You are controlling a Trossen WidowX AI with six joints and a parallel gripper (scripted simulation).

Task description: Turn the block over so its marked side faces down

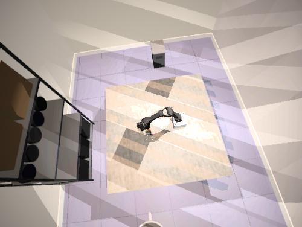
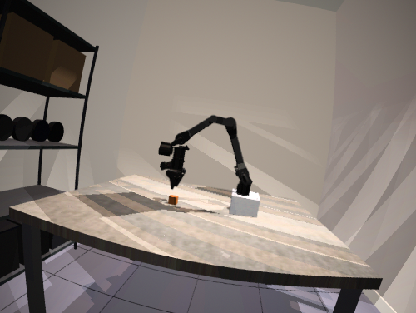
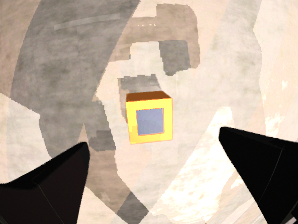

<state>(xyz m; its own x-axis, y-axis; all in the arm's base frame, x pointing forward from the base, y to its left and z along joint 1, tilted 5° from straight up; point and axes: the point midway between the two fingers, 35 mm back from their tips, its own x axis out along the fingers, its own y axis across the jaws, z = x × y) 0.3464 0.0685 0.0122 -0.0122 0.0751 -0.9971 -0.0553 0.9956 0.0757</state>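
My gripper tip is now 50 mm above the orange block.
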